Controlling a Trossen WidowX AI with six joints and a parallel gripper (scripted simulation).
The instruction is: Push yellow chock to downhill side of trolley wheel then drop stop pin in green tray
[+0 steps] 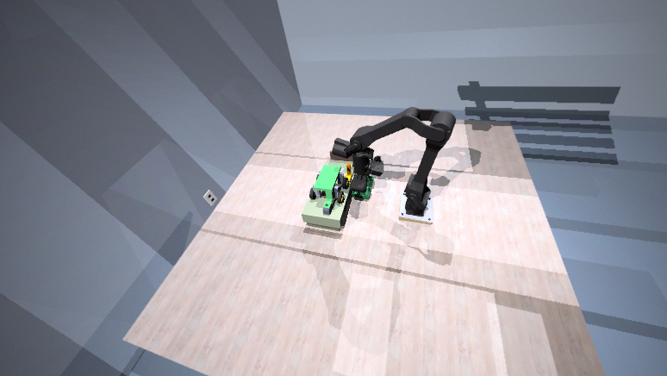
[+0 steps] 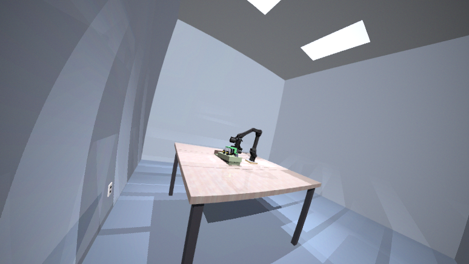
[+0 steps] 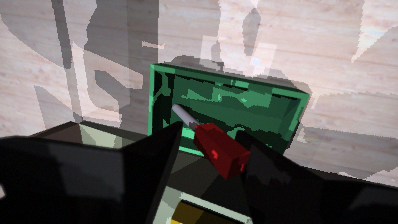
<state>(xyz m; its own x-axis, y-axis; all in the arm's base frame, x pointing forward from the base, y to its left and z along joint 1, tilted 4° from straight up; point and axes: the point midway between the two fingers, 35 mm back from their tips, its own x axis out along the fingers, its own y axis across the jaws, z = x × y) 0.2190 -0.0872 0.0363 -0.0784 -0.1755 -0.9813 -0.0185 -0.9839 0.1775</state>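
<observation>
The red-headed stop pin lies 10 mm to the right of my gripper tip. Round my gripper tip: yellow chock 60 mm ahead, 10 mm to the left, 40 mm above; grey-green ramp 120 mm ahead, 90 mm to the left, 10 mm above; green tray 50 mm below.
</observation>
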